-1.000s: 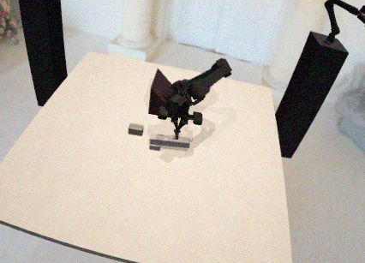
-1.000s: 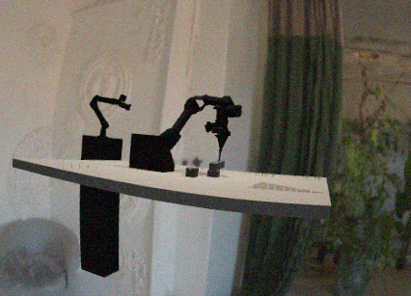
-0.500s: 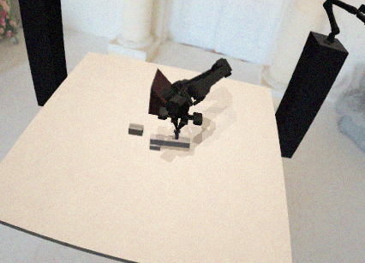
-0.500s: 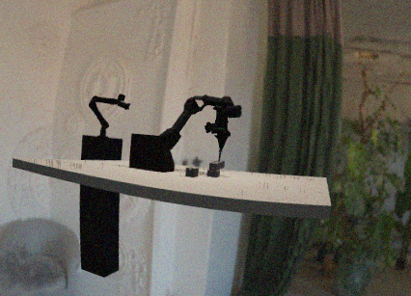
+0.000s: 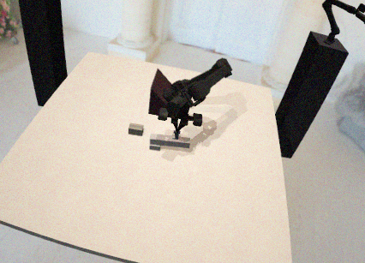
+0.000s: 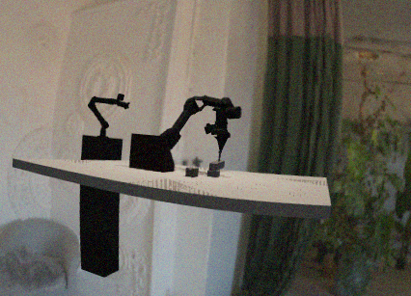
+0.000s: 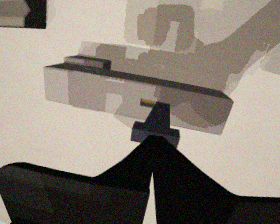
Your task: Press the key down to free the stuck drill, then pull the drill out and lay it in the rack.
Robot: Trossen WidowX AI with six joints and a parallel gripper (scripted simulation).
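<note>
Right now my gripper tip is 3 cm above the dark key. The rest, counted from my gripper tip: drill 7 cm below, 5 cm to the right; grey rack 20 cm to the right, 11 cm below, 7 cm behind; grey housing block 8 cm below, 3 cm to the right.
</note>
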